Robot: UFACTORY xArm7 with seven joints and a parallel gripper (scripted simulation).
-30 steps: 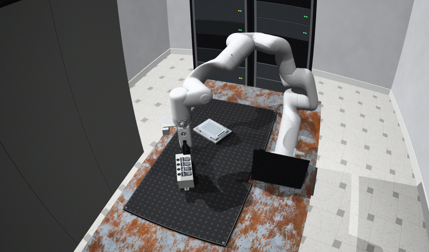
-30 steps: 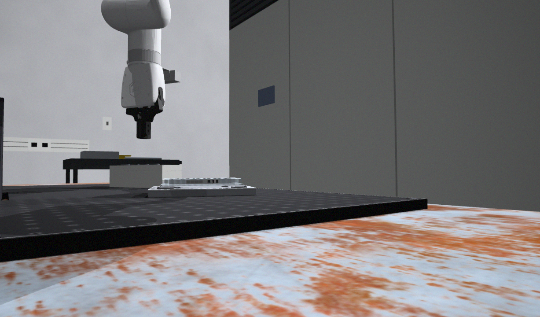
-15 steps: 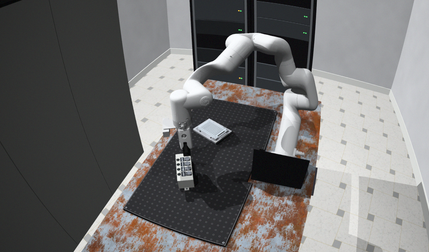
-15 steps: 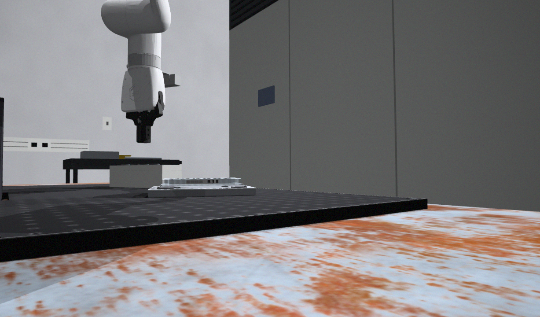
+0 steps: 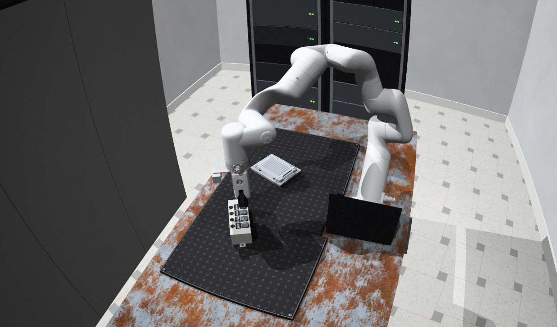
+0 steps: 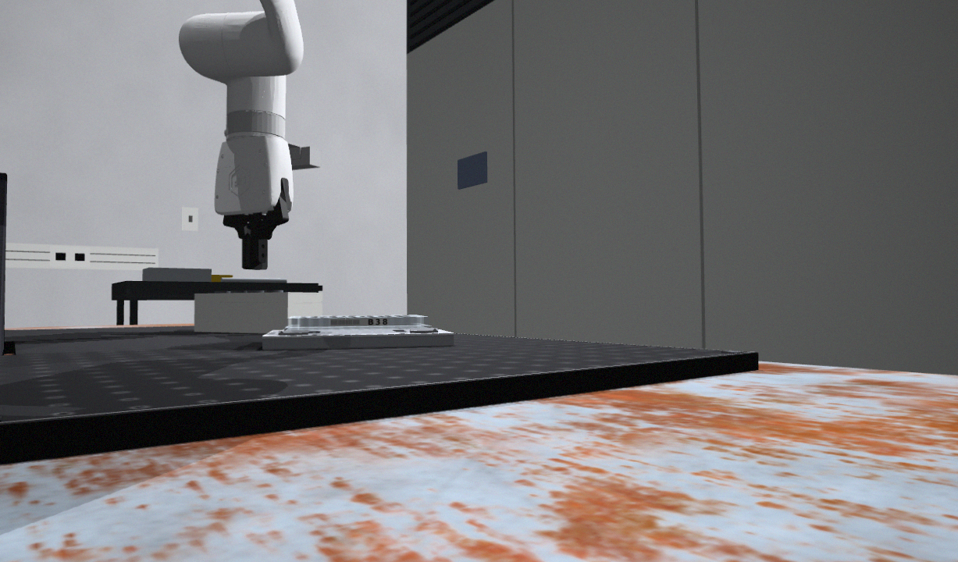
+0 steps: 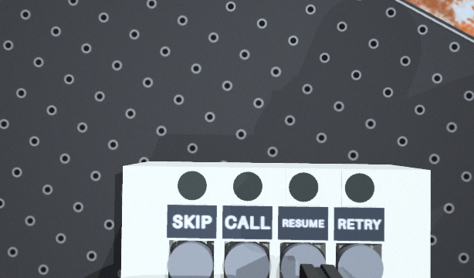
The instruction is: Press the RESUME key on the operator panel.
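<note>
Right now my hand is 10 mm to the right of the white operator panel and 60 mm above it. Also, from my hand: white well plate: 300 mm to the right, 90 mm below.
</note>
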